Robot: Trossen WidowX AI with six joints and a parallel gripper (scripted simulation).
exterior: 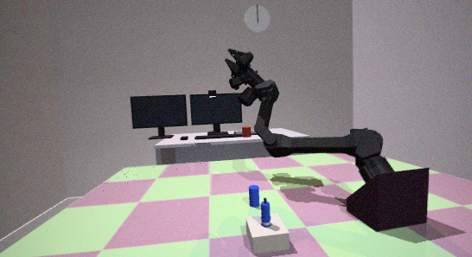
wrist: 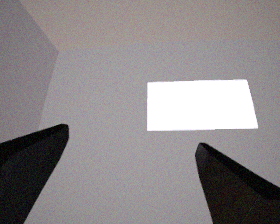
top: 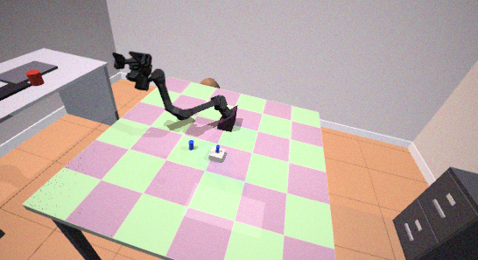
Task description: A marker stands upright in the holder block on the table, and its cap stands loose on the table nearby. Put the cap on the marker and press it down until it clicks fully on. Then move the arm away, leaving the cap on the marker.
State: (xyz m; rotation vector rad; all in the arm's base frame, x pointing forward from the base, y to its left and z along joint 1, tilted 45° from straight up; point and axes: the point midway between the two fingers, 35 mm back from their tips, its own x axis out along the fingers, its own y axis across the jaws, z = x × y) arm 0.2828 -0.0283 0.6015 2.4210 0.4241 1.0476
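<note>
Right now my gripper tip is 3 cm past the blue cap, 32 cm to the right of it and 47 cm above it. Also, from my gripper tip: blue marker: 2 cm behind, 48 cm to the left, 44 cm below.
</note>
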